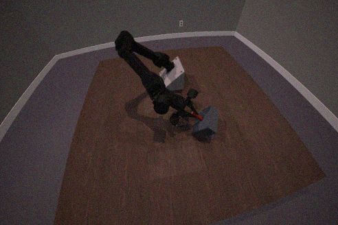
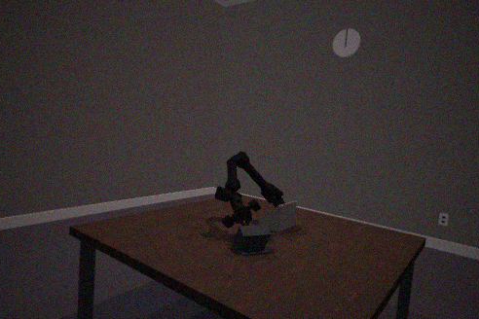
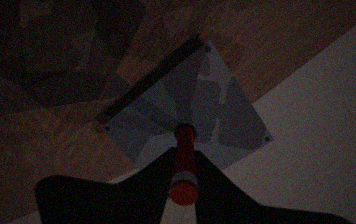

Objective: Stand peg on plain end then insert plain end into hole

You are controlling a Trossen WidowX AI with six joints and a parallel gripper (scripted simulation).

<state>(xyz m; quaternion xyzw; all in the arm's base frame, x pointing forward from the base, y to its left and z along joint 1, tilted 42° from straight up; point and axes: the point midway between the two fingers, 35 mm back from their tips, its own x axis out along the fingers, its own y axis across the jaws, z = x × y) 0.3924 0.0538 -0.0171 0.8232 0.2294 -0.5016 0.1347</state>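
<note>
Now: the grey sloped panel 2 cm ahead of my gripper tip, 5 cm to the left of it and 3 cm below it. Round my gripper tip: red peg (1 cm behind, 1 cm to the right, 1 cm above).
</note>
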